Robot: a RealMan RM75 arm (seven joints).
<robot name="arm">
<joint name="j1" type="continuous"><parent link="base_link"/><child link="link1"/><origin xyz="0 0 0.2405" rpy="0 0 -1.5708"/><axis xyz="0 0 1"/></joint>
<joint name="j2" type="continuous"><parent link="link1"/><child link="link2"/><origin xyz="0 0 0" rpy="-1.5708 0 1.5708"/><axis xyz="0 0 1"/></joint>
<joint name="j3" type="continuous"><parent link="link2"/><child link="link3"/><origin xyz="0 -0.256 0" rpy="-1.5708 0 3.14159"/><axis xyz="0 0 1"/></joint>
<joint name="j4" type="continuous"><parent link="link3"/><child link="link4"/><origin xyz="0 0 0" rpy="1.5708 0 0"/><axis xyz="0 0 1"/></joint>
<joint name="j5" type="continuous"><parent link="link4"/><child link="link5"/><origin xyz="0 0.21 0" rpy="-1.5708 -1.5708 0"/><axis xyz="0 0 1"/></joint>
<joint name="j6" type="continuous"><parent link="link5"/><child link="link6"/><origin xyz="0 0 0" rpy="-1.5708 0 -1.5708"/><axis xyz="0 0 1"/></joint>
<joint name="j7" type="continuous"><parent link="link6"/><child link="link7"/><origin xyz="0 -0.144 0" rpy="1.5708 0 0"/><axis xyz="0 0 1"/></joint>
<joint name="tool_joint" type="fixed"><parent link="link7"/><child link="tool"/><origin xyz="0 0 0" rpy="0 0 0"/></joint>
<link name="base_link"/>
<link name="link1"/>
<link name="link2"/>
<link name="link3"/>
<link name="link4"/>
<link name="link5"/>
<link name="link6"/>
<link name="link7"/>
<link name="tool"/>
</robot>
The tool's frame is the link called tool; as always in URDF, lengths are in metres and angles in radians. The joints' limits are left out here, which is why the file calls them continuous.
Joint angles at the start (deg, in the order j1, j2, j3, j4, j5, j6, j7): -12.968 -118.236 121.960 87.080 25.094 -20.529 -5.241
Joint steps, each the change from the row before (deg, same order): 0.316 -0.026 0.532 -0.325 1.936 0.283 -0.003; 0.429 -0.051 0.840 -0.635 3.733 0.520 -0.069; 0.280 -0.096 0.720 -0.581 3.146 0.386 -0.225; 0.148 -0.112 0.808 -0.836 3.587 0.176 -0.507; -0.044 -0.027 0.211 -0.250 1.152 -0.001 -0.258; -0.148 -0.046 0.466 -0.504 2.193 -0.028 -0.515; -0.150 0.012 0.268 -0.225 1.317 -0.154 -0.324; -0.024 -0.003 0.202 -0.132 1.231 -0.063 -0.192; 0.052 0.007 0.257 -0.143 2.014 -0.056 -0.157; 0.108 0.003 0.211 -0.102 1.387 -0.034 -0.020; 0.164 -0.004 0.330 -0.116 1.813 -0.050 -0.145; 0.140 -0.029 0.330 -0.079 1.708 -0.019 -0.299; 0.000 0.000 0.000 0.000 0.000 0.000 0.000; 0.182 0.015 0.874 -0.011 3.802 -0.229 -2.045
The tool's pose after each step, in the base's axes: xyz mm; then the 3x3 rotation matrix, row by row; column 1 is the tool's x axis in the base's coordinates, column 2 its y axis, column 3 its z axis. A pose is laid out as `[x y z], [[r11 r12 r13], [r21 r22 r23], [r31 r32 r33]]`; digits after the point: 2 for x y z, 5 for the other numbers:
[-132.97 337.99 -55.96], [[0.99667 -0.06794 0.04506], [-0.07249 -0.48568 0.87113], [-0.03730 -0.87149 -0.48899]]
[-135.40 335.62 -58.90], [[0.99043 -0.13003 0.04631], [-0.10337 -0.47642 0.87312], [-0.09147 -0.86955 -0.48531]]
[-136.92 333.60 -61.80], [[0.98257 -0.17948 0.04843], [-0.12866 -0.46851 0.87404], [-0.13418 -0.86503 -0.48344]]
[-139.12 331.76 -65.37], [[0.97129 -0.23315 0.04722], [-0.15278 -0.45925 0.87507], [-0.18234 -0.85716 -0.48169]]
[-139.43 331.57 -66.19], [[0.96729 -0.24917 0.04749], [-0.16025 -0.45517 0.87587], [-0.19663 -0.85483 -0.48021]]
[-139.74 331.15 -68.07], [[0.95869 -0.28023 0.04882], [-0.17550 -0.44763 0.87683], [-0.22386 -0.84917 -0.47832]]
[-139.65 331.18 -68.71], [[0.95292 -0.29917 0.04951], [-0.18423 -0.44148 0.87815], [-0.24086 -0.84593 -0.47581]]
[-139.59 331.02 -69.04], [[0.94710 -0.31686 0.05095], [-0.19282 -0.43488 0.87960], [-0.25655 -0.84290 -0.47297]]
[-139.65 330.74 -69.09], [[0.93639 -0.34683 0.05367], [-0.20703 -0.42239 0.88246], [-0.28340 -0.83743 -0.46732]]
[-140.01 330.23 -69.30], [[0.92806 -0.36836 0.05489], [-0.21661 -0.41399 0.88413], [-0.30295 -0.83242 -0.46400]]
[-140.35 329.30 -69.81], [[0.91724 -0.39424 0.05699], [-0.22854 -0.40366 0.88591], [-0.32626 -0.82561 -0.46035]]
[-140.15 328.33 -70.44], [[0.90758 -0.41546 0.06070], [-0.23979 -0.39421 0.88719], [-0.34467 -0.81975 -0.45740]]
[-140.15 328.33 -70.44], [[0.90758 -0.41546 0.06070], [-0.23979 -0.39421 0.88719], [-0.34467 -0.81975 -0.45740]]
[-138.44 326.11 -71.63], [[0.89404 -0.44215 0.07217], [-0.25797 -0.37637 0.88983], [-0.36627 -0.81416 -0.45055]]

